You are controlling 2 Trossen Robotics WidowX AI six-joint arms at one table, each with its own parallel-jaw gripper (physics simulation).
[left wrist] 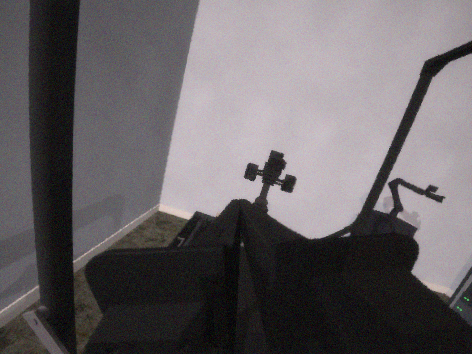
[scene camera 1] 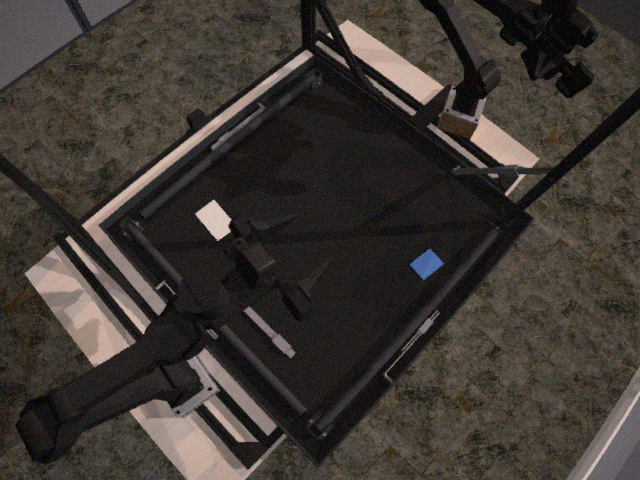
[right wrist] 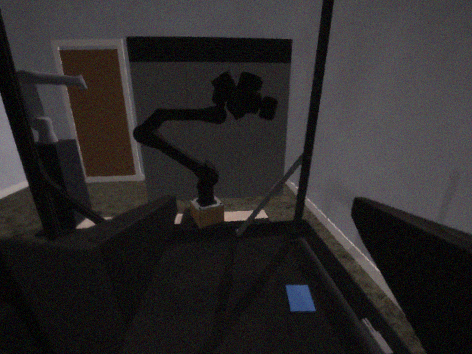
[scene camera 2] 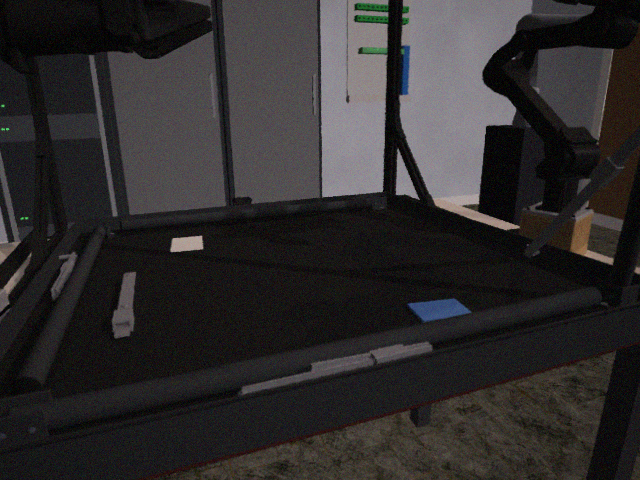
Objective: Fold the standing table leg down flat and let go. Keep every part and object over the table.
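Pixels of known places: left gripper, fingertip midpoint: (left wrist: 238, 205) (scene camera 1: 533, 78) (right wrist: 256, 96); right gripper, fingertip midpoint: (left wrist: 268, 180) (scene camera 1: 314, 235) (right wrist: 263, 204) (scene camera 2: 211, 19); left arm's base at its link origin: (scene camera 1: 465, 104) (right wrist: 206, 201) (scene camera 2: 557, 209); right arm's base at its link origin: (scene camera 1: 184, 384).
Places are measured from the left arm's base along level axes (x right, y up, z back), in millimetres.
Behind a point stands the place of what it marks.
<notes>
The standing table leg (scene camera 1: 578, 155) @(x -191, y 308, z -305 mm) (scene camera 2: 631, 227) @(x -184, y 62, z -301 mm) (left wrist: 55, 125) @(x -191, y 380, z -285 mm) (right wrist: 312, 115) @(x -186, y 321, z -301 mm) is a dark post, upright at the right corner of the upturned table (scene camera 1: 361, 408) @(x 1, y -42, z -824 mm) (scene camera 2: 310, 413) @(x -64, y -43, z -704 mm). Its grey brace (scene camera 1: 483, 170) @(x -84, y 48, z -220 mm) (scene camera 2: 571, 207) @(x -92, y 57, z -224 mm) (left wrist: 45, 332) @(x -188, y 204, z -267 mm) (right wrist: 270, 196) @(x -117, y 87, z -234 mm) slants between the table and the post. My left gripper (scene camera 1: 538, 69) @(x -65, y 365, z -225 mm) (left wrist: 238, 205) @(x -65, y 365, z -225 mm) (right wrist: 256, 96) @(x -65, y 365, z -225 mm) is shut and empty, raised beyond the table's upper-right side in scene camera 1, apart from the leg. My right gripper (scene camera 1: 313, 237) @(x 191, y 298, z -621 mm) (right wrist: 263, 204) @(x 191, y 298, z -621 mm) is open and empty, high above the table's left part in scene camera 1.
Three folded legs (scene camera 1: 186, 180) @(x 602, y -38, z -475 mm) (scene camera 1: 263, 369) @(x 225, y -20, z -827 mm) (scene camera 1: 465, 268) @(x -118, y -15, z -449 mm) lie along the other edges. A blue patch (scene camera 1: 426, 264) @(x -32, y -42, z -462 mm) (scene camera 2: 439, 310) @(x -35, y -42, z -465 mm) (right wrist: 300, 298) @(x -31, y -42, z -464 mm) and a white patch (scene camera 1: 213, 219) @(x 495, y -59, z -540 mm) (scene camera 2: 187, 243) @(x 489, y -59, z -538 mm) lie on the table. A dark frame post (scene camera 1: 308, 25) @(x 499, y 9, z 98 mm) (scene camera 2: 392, 103) @(x 490, y 195, z 92 mm) with a diagonal strut stands at the far corner.
</notes>
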